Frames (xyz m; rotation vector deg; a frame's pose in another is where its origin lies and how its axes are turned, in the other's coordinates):
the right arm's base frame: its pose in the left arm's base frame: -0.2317 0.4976 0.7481 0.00 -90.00 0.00
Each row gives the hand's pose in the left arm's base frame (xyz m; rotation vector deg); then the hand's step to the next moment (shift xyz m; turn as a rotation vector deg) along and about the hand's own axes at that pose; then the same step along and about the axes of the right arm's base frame.
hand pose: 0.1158 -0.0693 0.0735 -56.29 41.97 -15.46
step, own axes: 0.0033 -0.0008 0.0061 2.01 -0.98 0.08
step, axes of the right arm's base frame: 0.0013 0.0019 -0.0066 -0.04 -1.53 -1.64
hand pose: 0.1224 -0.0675 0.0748 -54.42 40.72 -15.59
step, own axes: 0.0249 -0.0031 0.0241 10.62 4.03 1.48
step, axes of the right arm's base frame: 0.0009 0.0012 -0.0348 -7.34 -2.14 -8.53
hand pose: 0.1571 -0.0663 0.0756 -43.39 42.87 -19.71
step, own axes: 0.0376 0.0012 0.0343 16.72 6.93 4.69
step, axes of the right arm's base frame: -0.0023 -0.0022 -0.0508 -10.82 -1.80 -15.14
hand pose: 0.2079 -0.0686 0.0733 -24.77 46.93 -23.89
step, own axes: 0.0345 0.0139 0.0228 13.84 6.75 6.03
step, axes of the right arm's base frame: -0.0142 -0.0014 -0.0412 -8.18 -0.20 -14.37
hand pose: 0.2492 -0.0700 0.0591 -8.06 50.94 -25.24
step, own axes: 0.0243 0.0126 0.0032 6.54 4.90 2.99
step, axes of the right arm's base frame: -0.0192 0.0008 -0.0197 -4.29 1.44 -7.43
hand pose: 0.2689 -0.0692 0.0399 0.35 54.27 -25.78
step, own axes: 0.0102 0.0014 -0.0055 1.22 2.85 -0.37
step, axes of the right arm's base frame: -0.0115 -0.0014 -0.0013 -1.71 2.21 -1.39
